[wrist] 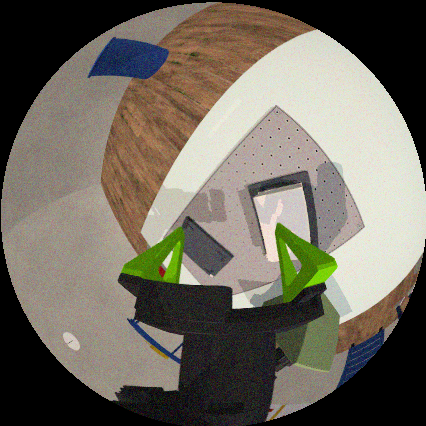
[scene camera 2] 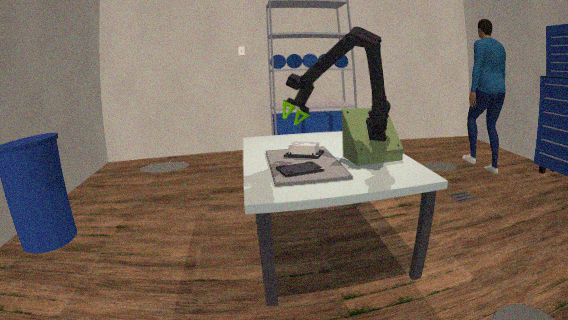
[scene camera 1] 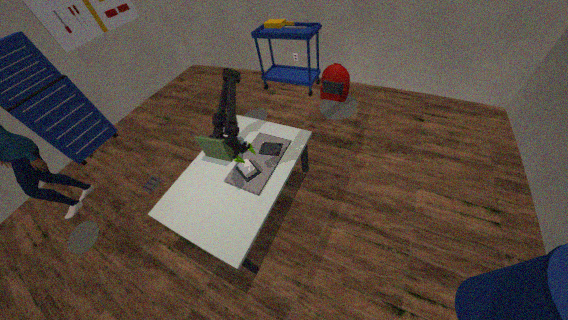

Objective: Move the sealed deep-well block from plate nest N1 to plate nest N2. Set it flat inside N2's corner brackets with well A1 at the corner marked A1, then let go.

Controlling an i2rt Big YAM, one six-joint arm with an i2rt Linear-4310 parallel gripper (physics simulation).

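Places are measured from the arm's base along level axes (x ahead, y left, z up), in metres.
Pixels of known places: gripper, fingertip midpoint: (wrist: 229, 229) (scene camera 2: 289, 121) (scene camera 1: 250, 158); arm's base, link origin: (wrist: 294, 348) (scene camera 2: 375, 130) (scene camera 1: 217, 137).
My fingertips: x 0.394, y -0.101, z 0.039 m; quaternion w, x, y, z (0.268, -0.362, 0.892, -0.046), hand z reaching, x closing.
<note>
Ahead of a thing's pixels: the offset from my fingertips to its top centre. Level surfaces: height alone.
The pale deep-well block {dx -0.064, dy -0.009, dz -0.108 m} (scene camera 1: 246, 167) (scene camera 2: 304, 148) (wrist: 287, 210) sits in a dark plate nest (scene camera 2: 289, 154) (wrist: 313, 215) on the grey perforated board (scene camera 1: 235, 181) (scene camera 2: 340, 172) (wrist: 280, 135). The other dark plate nest {dx -0.011, dy +0.237, dz -0.144 m} (scene camera 1: 270, 148) (scene camera 2: 300, 169) (wrist: 206, 246) holds no block. I cannot read the N1, N2 or A1 marks. My gripper (scene camera 1: 246, 154) (scene camera 2: 294, 119) (wrist: 229, 229) is open and empty, with green fingers. It hangs above the board, tilted. In the wrist view its right fingertip overlaps the near part of the block, and its left fingertip appears beside the empty nest.
A green angled base block (scene camera 1: 216, 148) (scene camera 2: 372, 142) (wrist: 317, 335) stands on the white table {dz -0.175 m} (scene camera 1: 200, 205) (scene camera 2: 415, 179) (wrist: 360, 110) by the arm's foot. A person (scene camera 1: 37, 175) (scene camera 2: 489, 80) stands on the floor away from the table. A blue bin (scene camera 2: 37, 192) stands apart from the table.
</note>
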